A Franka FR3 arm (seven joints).
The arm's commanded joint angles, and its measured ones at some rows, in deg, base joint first. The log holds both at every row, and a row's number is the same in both.
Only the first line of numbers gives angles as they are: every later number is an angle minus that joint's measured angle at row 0.
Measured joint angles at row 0: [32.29 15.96 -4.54 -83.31 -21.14 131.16 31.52]
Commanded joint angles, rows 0 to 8: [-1.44 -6.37 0.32 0.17 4.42 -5.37 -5.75]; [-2.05 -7.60 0.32 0.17 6.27 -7.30 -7.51]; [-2.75 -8.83 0.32 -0.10 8.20 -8.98 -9.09]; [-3.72 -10.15 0.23 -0.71 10.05 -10.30 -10.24]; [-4.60 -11.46 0.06 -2.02 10.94 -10.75 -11.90]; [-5.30 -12.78 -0.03 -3.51 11.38 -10.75 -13.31]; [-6.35 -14.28 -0.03 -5.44 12.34 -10.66 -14.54]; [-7.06 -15.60 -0.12 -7.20 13.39 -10.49 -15.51]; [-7.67 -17.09 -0.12 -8.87 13.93 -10.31 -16.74]
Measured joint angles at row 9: [-5.68 -11.55 -0.45 -2.62 11.10 -11.30 -13.03]
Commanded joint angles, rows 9 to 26: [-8.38 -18.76 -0.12 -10.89 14.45 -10.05 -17.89]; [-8.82 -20.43 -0.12 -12.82 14.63 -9.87 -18.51]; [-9.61 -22.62 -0.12 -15.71 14.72 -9.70 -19.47]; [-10.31 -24.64 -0.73 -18.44 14.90 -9.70 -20.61]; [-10.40 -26.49 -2.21 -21.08 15.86 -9.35 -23.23]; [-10.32 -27.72 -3.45 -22.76 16.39 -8.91 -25.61]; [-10.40 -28.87 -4.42 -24.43 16.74 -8.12 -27.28]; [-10.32 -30.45 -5.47 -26.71 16.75 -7.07 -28.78]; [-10.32 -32.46 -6.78 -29.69 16.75 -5.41 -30.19]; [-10.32 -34.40 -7.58 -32.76 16.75 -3.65 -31.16]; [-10.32 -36.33 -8.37 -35.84 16.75 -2.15 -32.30]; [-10.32 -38.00 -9.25 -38.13 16.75 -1.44 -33.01]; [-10.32 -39.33 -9.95 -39.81 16.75 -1.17 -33.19]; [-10.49 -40.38 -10.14 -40.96 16.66 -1.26 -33.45]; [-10.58 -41.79 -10.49 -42.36 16.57 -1.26 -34.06]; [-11.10 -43.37 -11.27 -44.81 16.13 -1.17 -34.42]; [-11.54 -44.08 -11.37 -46.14 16.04 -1.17 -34.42]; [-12.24 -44.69 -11.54 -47.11 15.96 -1.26 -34.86]
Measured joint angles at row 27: [-10.39 -39.67 -11.37 -41.69 15.40 -3.31 -32.90]
